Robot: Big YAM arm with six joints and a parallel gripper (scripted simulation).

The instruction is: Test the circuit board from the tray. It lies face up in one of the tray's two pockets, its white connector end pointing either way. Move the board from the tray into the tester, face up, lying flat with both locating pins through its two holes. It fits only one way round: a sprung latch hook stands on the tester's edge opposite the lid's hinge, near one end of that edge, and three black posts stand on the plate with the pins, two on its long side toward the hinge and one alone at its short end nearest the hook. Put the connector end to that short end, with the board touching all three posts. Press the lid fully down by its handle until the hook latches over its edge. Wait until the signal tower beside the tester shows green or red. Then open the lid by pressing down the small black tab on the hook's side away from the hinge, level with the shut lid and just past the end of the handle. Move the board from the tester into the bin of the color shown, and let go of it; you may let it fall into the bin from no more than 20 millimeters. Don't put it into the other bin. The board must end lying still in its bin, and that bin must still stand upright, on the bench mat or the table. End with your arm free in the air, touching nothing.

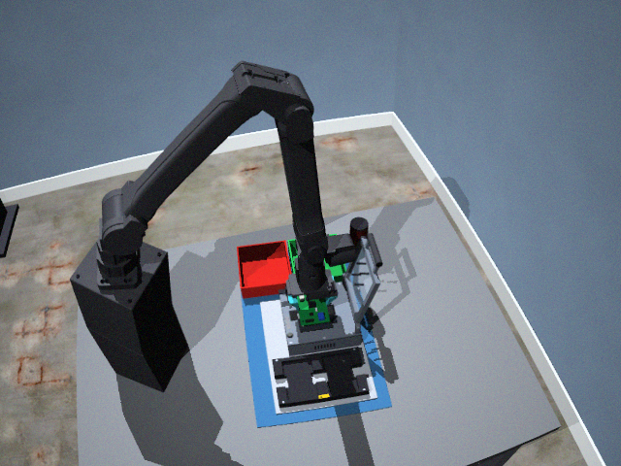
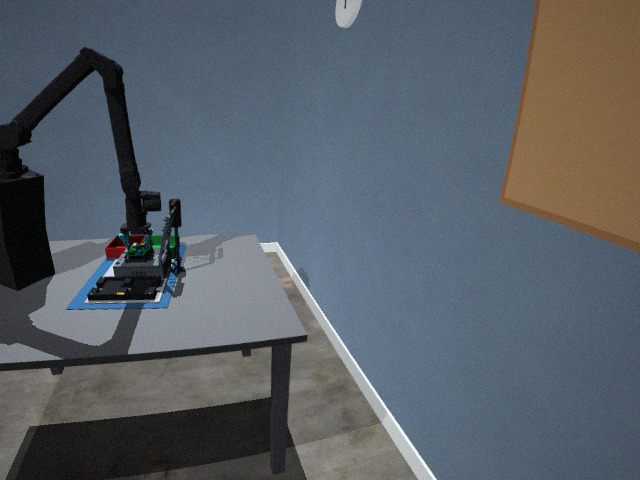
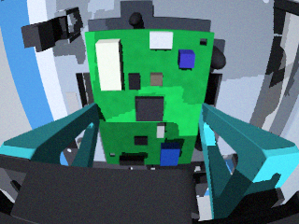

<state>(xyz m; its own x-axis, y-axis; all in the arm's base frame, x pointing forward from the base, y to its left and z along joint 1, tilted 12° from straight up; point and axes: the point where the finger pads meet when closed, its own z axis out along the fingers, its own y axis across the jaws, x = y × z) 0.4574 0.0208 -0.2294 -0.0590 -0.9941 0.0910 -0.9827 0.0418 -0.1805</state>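
My gripper is now right at the green circuit board. Also, from my hand: black latch hook 6 cm behind, 6 cm to the left, 1 cm below; then clear lid 12 cm ahead, 1 cm to the right, 9 cm above; then green bin 6 cm ahead, 20 cm to the left, 8 cm below.
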